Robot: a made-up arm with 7 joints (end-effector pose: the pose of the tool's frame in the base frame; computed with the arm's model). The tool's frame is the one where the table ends. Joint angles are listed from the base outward.
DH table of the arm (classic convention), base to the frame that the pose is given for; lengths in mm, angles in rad. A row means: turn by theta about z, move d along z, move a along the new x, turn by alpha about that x. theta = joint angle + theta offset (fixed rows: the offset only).
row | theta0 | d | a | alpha
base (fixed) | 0 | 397.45 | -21.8 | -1.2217
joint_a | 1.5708 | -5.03 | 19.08 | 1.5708
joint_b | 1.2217 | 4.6 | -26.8 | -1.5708
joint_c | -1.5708 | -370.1 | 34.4 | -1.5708
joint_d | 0 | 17.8 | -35.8 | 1.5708
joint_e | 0 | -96.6 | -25.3 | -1.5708
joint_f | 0 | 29.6 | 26 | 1.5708
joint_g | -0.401 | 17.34 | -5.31 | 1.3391
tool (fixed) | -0.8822 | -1.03 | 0 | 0
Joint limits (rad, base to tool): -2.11..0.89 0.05..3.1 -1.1..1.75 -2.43..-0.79 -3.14..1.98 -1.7..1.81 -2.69..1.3
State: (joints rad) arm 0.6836 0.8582 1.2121 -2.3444 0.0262 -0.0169 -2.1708
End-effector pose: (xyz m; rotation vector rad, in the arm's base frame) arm -0.1920 0.2989 0.2877 -0.9130 -0.6098 0.4954
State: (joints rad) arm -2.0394 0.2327 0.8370 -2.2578 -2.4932 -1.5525 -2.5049
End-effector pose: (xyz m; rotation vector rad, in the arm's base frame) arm 0.2621 -0.0651 0.5748 0.2981 -1.9015 0.4925
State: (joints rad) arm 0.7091 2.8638 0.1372 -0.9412 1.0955 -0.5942 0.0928
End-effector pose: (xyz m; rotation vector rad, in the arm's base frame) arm 0.2509 0.1747 0.7165 -2.3390 1.2276 0.6386
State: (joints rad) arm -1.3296 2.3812 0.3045 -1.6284 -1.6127 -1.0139 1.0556
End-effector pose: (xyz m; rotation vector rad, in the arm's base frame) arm -0.1845 0.2441 0.6281 -1.7207 -0.2444 0.1757
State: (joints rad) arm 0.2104 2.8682 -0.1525 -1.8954 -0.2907 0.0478 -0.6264
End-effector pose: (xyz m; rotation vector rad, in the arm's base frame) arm 0.1649 0.1075 0.7034 -0.4134 0.4035 0.9901
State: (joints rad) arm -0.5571 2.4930 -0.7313 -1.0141 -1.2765 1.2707 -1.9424
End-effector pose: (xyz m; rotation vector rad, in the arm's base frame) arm 0.0099 0.3278 0.7099 1.3111 -2.0596 1.1322
